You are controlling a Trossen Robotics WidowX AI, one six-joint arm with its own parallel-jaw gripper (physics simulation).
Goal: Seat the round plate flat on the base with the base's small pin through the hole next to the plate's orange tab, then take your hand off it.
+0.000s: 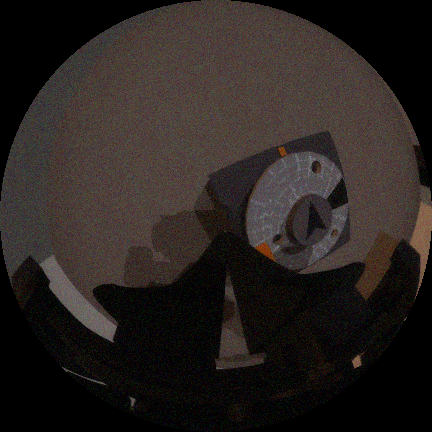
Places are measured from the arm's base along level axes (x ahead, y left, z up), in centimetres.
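Pixels of known places: gripper, between the fingertips: [224, 237].
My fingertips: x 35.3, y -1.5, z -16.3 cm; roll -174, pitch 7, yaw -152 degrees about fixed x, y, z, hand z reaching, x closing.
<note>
Behind a point stands the place of what it marks.
The round grey plate [267, 195] {x 34.0, y -5.3, z -17.2 cm}, with pale crack-like lines and a black wedge, lies over the dark square base [231, 185] {x 36.4, y -4.6, z -18.5 cm} around a raised round hub [300, 222] {x 30.8, y -4.9, z -16.6 cm} bearing a dark arrow. The plate's orange tab [264, 251] {x 32.2, y -1.8, z -16.4 cm} is at its lower left rim, close to a hole [278, 238] {x 30.8, y -2.7, z -18.0 cm}. Two other holes show, at the upper right and lower right. An orange mark [282, 151] {x 34.1, y -9.0, z -18.4 cm} is at the base's upper edge. I cannot make out the small pin or tell whether the plate is fully seated. My gripper [224, 237] {x 35.3, y -1.5, z -16.3 cm} is shut and empty, its tips left of the tab.
The base rests on a brown-grey table top [175, 100] {x 45.6, y -10.5, z -20.9 cm}. Shadows fall left of the base. A brown block-like shape [377, 262] {x 7.0, y -8.0, z -17.6 cm} shows at the lower right, a pale strip [80, 300] at the lower left, and a tan surface at the far right edge.
</note>
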